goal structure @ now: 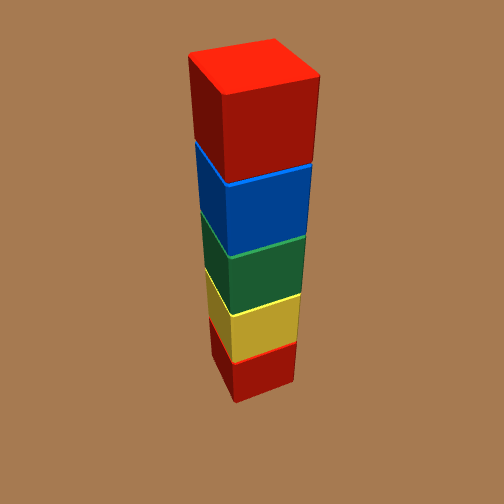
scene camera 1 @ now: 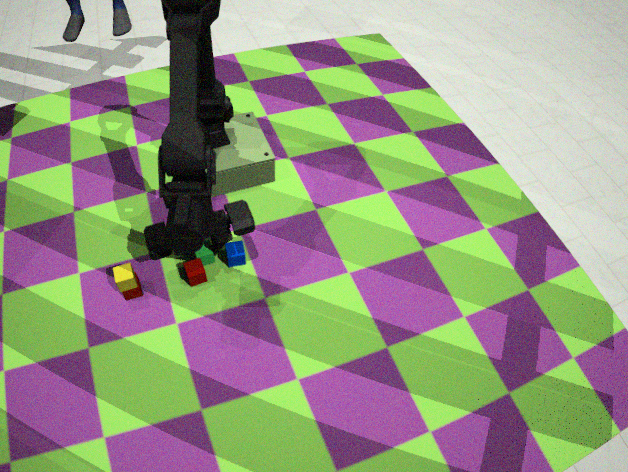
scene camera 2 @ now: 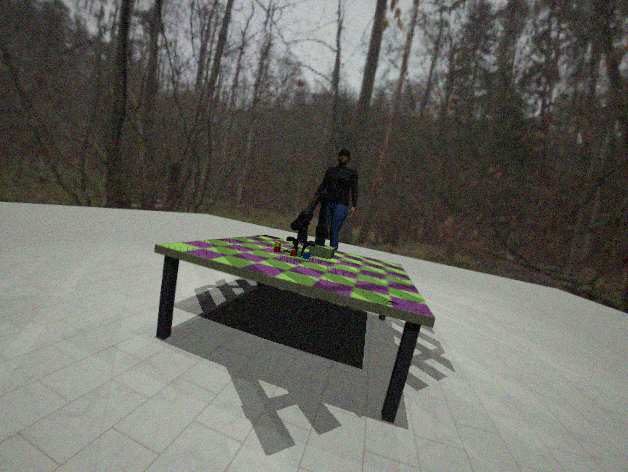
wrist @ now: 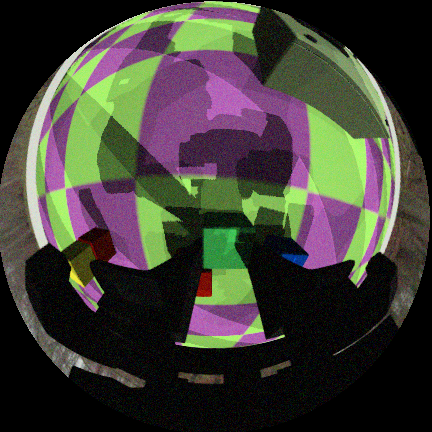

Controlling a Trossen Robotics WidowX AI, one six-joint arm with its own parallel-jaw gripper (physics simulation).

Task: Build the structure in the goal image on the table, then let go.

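Places are measured from the arm's base along level axes (x left, y back, z up), in millimetres.
Where they show: gripper, fingertip midpoint: (scene camera 1: 204, 256) (scene camera 2: 298, 254) (wrist: 224, 242); arm's base, origin of the base link: (scene camera 1: 211, 138) (scene camera 2: 320, 244).
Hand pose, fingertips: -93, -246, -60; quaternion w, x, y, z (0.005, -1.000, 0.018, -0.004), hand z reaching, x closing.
Observation:
Each offset is from my fingertips to the top centre of the thing, as dx, dy, dz.
My gripper (scene camera 1: 207, 248) (wrist: 224, 242) is low at the table, shut on a green cube @(+0, +6, +20) (scene camera 1: 205, 255) (wrist: 220, 256), with one finger at each side of it. A red cube @(-27, -29, +20) (scene camera 1: 194, 272) (scene camera 2: 293, 252) (wrist: 205, 284) sits close in front of the green cube, partly hidden by a finger in the wrist view. A blue cube @(+55, -17, +20) (scene camera 1: 235, 253) (scene camera 2: 306, 255) (wrist: 295, 259) sits to the right, outside the fingers. At the left, a yellow cube @(-149, -16, +53) (scene camera 1: 124, 276) (scene camera 2: 277, 243) (wrist: 81, 263) stands on a second red cube @(-147, -14, +20) (scene camera 1: 133, 290) (scene camera 2: 277, 249) (wrist: 102, 245).
The arm's grey base block (scene camera 1: 246, 175) (scene camera 2: 322, 251) (wrist: 325, 87) is behind the cubes on the green and purple checkered table (scene camera 1: 335, 329) (scene camera 2: 304, 289). A person (scene camera 2: 341, 185) stands behind the table.

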